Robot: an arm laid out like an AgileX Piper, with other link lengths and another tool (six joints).
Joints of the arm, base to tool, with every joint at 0 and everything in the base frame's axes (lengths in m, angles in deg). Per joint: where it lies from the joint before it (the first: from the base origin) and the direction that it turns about. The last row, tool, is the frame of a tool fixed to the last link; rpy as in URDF.
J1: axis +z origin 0 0 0.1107
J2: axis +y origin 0 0 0
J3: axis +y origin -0.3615 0 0.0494
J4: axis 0.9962 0 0.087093 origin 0.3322 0 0.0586
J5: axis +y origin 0 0 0
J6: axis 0.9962 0 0.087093 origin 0.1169 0 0.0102
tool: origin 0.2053 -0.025 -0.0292 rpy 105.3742 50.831 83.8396
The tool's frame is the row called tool.
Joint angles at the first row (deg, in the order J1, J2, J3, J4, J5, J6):
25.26, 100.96, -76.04, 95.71, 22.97, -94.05
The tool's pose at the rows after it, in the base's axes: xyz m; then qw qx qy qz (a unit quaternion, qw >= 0):
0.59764 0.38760 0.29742 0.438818 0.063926 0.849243 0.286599
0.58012 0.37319 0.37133 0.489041 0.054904 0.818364 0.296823
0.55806 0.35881 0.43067 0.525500 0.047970 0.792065 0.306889
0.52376 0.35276 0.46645 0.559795 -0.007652 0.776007 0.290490
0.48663 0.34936 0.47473 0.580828 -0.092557 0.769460 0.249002
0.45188 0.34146 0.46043 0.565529 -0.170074 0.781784 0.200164
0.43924 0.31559 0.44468 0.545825 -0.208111 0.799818 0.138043
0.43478 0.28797 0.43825 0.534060 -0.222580 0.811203 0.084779
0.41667 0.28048 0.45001 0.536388 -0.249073 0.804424 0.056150
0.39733 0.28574 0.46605 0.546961 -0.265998 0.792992 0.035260
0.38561 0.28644 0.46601 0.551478 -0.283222 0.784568 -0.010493
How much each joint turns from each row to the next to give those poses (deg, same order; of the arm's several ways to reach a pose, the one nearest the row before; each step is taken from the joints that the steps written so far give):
0.00, -5.30, 0.05, 0.00, -1.05, -1.98
0.00, -6.08, 0.00, 0.00, -0.78, -1.82
-0.21, -5.21, 0.00, -1.04, -0.10, -0.07
0.00, -4.75, 0.00, -9.62, 2.65, 3.25
0.00, -3.88, -0.27, -14.35, 5.38, 4.85
0.11, -2.56, -1.87, -16.27, 8.22, 9.00
0.00, -1.19, -2.76, -14.05, 6.53, 8.46
0.24, -0.83, -2.25, -9.93, 4.45, 5.72
2.38, -1.35, -2.45, -6.31, 3.74, 2.52
5.70, -1.16, -1.97, -8.27, 1.07, 5.12
7.93, -0.39, -0.63, -13.28, 1.21, 7.68

